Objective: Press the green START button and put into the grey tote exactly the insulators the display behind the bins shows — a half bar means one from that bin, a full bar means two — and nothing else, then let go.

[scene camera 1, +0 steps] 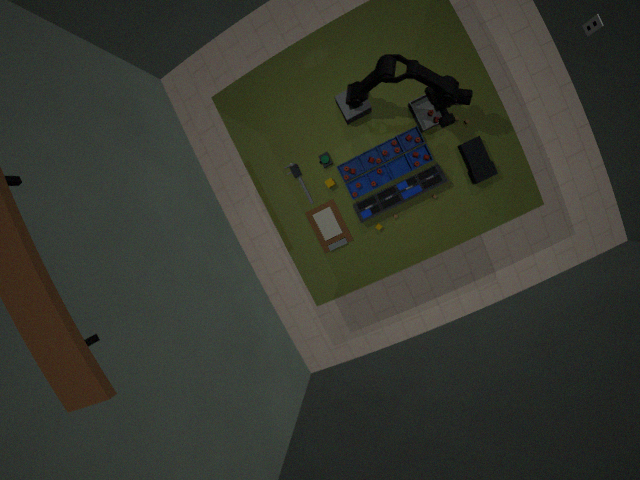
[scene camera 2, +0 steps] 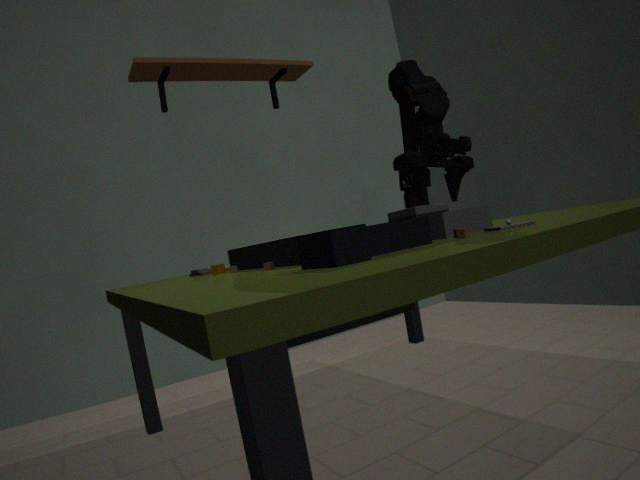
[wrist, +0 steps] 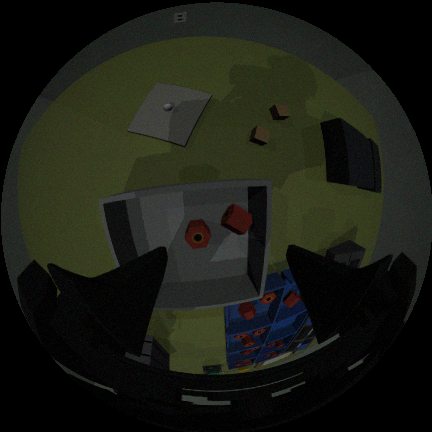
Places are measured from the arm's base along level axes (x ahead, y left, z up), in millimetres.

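Pixels of known places: gripper, between the fingertips: (scene camera 1: 436, 112) (scene camera 2: 439, 201) (wrist: 228, 253); arm's base, origin of its link: (scene camera 1: 354, 101) (scene camera 2: 418, 207).
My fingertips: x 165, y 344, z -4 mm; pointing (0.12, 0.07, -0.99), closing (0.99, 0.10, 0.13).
Ahead of a thing's pixels: the offset from my fingertips to its middle. "spot": to the spot under its first point.
My gripper (scene camera 1: 445, 117) (scene camera 2: 436, 196) (wrist: 228, 253) is open and empty, above the grey tote {27 mm back, 24 mm right, 52 mm down} (scene camera 2: 467, 219) (wrist: 185, 184). Inside the tote lie two red insulators, one {19 mm back, 10 mm right, 61 mm down} (wrist: 198, 234) near the middle and one {21 mm ahead, 7 mm left, 62 mm down} (wrist: 236, 219) tipped by the side wall. The blue bins (scene camera 1: 388, 160) (wrist: 280, 320) stand beside the tote in two rows of four; the third bin {186 mm ahead, 229 mm right, 62 mm down} (scene camera 1: 399, 166) of the display-side row looks empty, the others hold insulators. The display {spot: 309 mm ahead, 317 mm right, 35 mm down} (scene camera 1: 388, 196) shows a half bar in panel one's lower row; panel three has a half bar above a full bar. The green START button {45 mm ahead, 562 mm right, 59 mm down} (scene camera 1: 324, 159) stands past the bins.
A black box {258 mm ahead, 141 mm left, 51 mm down} (scene camera 1: 477, 160) (wrist: 350, 155) stands beyond the tote. A grey plate with a knob {67 mm back, 127 mm left, 76 mm down} (wrist: 187, 112) and two wooden cubes {40 mm ahead, 105 mm left, 71 mm down} (wrist: 260, 135) {67 mm ahead, 150 mm left, 71 mm down} (wrist: 279, 112) lie behind it. A clipboard {spot: 312 mm ahead, 722 mm right, 73 mm down} (scene camera 1: 311, 219), a caliper-like tool {spot: 149 mm ahead, 705 mm right, 76 mm down} (scene camera 1: 305, 188) and yellow cubes {163 mm ahead, 573 mm right, 60 mm down} (scene camera 1: 329, 182) {441 mm ahead, 401 mm right, 66 mm down} (scene camera 1: 378, 226) lie around the far end.
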